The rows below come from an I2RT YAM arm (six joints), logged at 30 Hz.
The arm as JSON. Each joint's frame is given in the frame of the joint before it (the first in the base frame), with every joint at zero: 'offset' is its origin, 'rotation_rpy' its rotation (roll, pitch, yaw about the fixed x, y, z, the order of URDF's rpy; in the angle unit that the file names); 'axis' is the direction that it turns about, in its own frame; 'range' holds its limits. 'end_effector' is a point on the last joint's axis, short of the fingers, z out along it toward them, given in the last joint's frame.
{
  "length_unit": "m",
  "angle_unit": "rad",
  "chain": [
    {
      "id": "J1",
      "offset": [
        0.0,
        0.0,
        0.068
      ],
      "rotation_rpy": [
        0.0,
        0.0,
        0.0
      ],
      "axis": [
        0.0,
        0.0,
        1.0
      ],
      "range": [
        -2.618,
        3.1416
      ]
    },
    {
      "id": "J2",
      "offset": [
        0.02,
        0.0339,
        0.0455
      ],
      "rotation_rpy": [
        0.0,
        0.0,
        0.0
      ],
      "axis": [
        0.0,
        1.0,
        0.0
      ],
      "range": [
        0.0,
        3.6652
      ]
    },
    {
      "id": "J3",
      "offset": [
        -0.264,
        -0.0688,
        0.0
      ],
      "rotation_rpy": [
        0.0,
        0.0,
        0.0
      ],
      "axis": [
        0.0,
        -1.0,
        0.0
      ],
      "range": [
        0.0,
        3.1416
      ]
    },
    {
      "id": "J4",
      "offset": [
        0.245,
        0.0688,
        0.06
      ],
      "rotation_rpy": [
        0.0,
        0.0,
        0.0
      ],
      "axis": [
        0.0,
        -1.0,
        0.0
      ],
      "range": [
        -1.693,
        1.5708
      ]
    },
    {
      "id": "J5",
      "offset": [
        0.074,
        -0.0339,
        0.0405
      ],
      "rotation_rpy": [
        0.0,
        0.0,
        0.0
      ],
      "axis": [
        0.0,
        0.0,
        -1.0
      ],
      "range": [
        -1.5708,
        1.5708
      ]
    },
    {
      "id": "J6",
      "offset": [
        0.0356,
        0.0,
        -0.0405
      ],
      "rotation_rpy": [
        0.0,
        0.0,
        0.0
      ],
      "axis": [
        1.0,
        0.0,
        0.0
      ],
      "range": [
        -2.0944,
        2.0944
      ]
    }
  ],
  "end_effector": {
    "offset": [
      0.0,
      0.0,
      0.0
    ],
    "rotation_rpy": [
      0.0,
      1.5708,
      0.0
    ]
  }
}
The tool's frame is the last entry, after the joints.
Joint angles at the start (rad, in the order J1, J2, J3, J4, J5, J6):
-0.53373 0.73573 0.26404 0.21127 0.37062 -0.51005
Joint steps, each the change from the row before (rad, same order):
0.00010 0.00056 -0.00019 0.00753 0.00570 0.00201
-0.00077 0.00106 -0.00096 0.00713 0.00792 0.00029
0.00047 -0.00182 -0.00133 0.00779 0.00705 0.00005
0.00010 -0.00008 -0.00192 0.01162 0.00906 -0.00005
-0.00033 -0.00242 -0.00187 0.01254 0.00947 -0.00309
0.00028 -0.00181 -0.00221 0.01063 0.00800 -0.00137
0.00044 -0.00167 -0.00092 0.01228 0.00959 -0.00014
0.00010 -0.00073 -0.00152 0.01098 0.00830 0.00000
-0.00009 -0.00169 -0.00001 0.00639 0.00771 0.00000
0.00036 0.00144 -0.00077 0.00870 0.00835 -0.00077
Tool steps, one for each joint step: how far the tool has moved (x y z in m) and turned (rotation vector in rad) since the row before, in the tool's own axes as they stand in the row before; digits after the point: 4 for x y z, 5 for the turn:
-0.0005 -0.0005 0.0001 0.00797 -0.00279 0.00446
-0.0001 -0.0005 0.0002 0.00985 0.00013 0.00236
-0.0004 -0.0005 -0.0002 0.00951 -0.00353 0.00308
-0.0003 -0.0005 0.0000 0.01222 -0.00354 0.00370
-0.0006 -0.0009 -0.0003 0.01440 -0.00570 0.00214
-0.0003 -0.0006 -0.0002 0.01133 -0.00441 0.00269
-0.0009 -0.0009 -0.0002 0.01383 -0.00590 0.00512
-0.0005 -0.0006 -0.0001 0.01169 -0.00405 0.00425
-0.0006 -0.0008 -0.0002 0.01037 -0.00254 0.00345
-0.0003 -0.0004 0.0001 0.00985 -0.00120 0.00198

